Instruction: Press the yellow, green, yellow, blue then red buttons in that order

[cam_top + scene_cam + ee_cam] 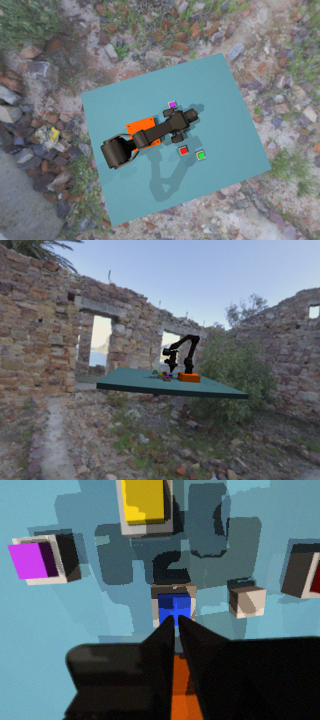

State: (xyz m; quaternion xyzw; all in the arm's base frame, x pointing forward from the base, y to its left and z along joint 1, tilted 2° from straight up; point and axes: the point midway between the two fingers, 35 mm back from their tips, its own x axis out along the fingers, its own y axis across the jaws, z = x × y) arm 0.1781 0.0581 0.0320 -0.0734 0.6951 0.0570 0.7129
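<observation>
Right now the blue button is 2 cm below my gripper tip. From my gripper tip the other things lie so: purple button 3 cm ahead, 15 cm to the left, 2 cm below; yellow button 9 cm ahead, 4 cm to the left, 2 cm below; block 1 cm ahead, 9 cm to the right, 5 cm below.
</observation>
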